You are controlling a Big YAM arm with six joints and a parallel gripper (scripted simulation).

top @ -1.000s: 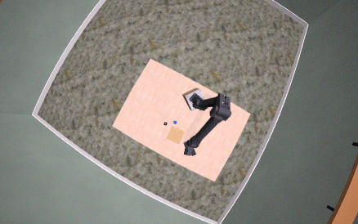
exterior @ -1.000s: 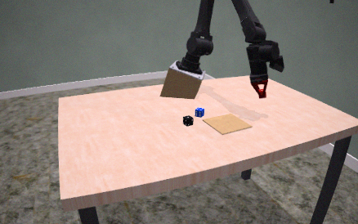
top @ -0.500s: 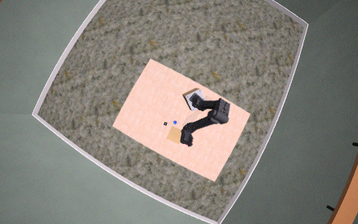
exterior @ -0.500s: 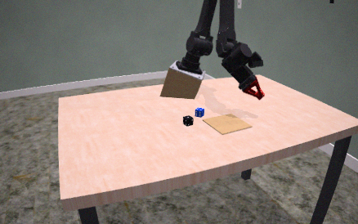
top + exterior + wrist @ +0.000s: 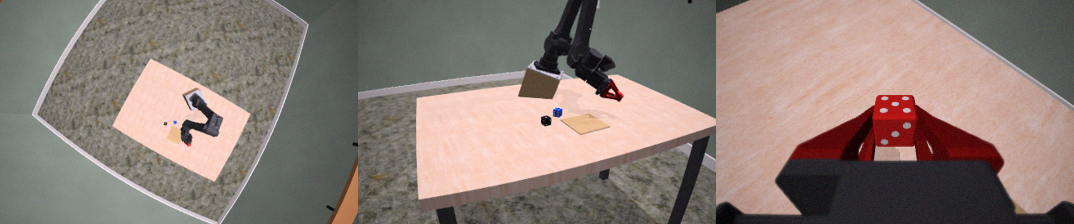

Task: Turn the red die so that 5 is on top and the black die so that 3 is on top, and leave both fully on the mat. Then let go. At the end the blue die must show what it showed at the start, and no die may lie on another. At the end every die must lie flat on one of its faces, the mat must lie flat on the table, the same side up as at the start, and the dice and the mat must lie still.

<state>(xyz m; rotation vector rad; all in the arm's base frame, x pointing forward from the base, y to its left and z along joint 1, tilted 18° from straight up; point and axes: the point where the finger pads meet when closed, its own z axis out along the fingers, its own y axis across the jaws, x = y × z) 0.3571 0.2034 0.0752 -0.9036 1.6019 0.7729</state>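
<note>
The tan mat lies 150 mm to the right of my hand, 90 mm below it and 20 mm ahead of it. From my hand the other things lie so: red die: right at my hand; black die: 300 mm to the right, 80 mm below; blue die: 230 mm to the right, 80 mm below, 70 mm behind.
</note>
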